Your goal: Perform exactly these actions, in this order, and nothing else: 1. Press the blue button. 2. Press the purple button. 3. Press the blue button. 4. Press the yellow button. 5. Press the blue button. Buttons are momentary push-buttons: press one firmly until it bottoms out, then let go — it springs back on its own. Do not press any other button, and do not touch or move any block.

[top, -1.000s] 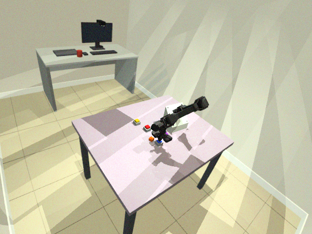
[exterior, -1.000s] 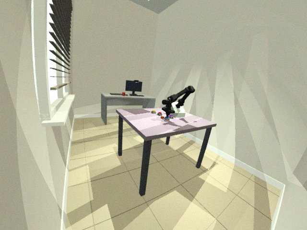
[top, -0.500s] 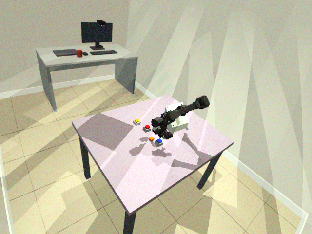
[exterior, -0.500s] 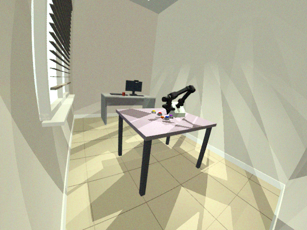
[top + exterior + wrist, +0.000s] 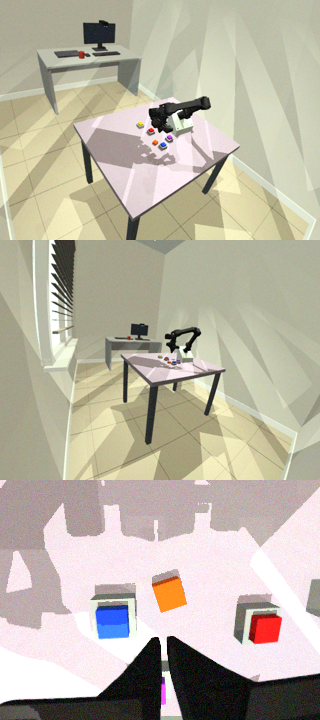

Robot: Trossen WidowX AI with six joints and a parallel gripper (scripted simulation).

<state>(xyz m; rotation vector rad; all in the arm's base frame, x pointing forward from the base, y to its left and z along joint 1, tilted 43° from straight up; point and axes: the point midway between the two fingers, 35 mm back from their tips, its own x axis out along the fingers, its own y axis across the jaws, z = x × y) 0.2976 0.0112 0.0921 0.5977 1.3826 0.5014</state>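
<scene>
Now: gripper tip 2 cm past the yellow button, 25 cm to the left of it and 10 cm above it. Round my gripper tip: orange block (2 cm to the right, 12 cm below); then purple button (12 cm behind, 1 cm to the left, 10 cm below); then blue button (2 cm behind, 4 cm to the left, 10 cm below).
</scene>
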